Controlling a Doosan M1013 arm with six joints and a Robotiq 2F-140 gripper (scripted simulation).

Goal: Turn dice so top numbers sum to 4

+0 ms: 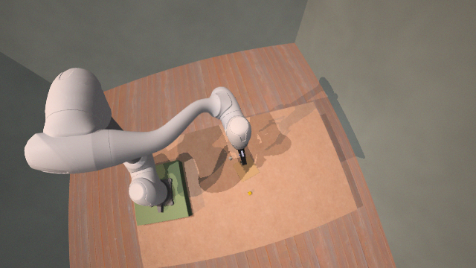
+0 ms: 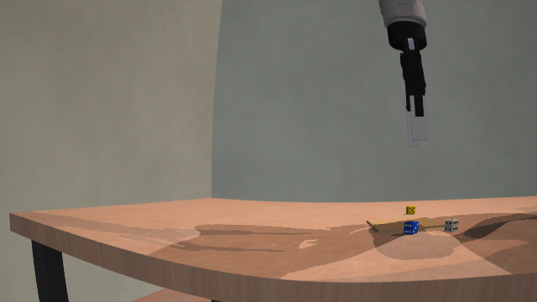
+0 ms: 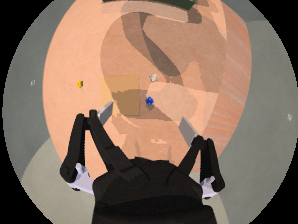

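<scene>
Now: hand 260 mm to the left of the yellow die, 150 mm above it and 20 mm short of it. Also, from my hand: tan mat (160 mm below, 90 mm to the right, 20 mm ahead); blue die (150 mm below, 10 mm to the left); white die (150 mm below, 70 mm behind).
</scene>
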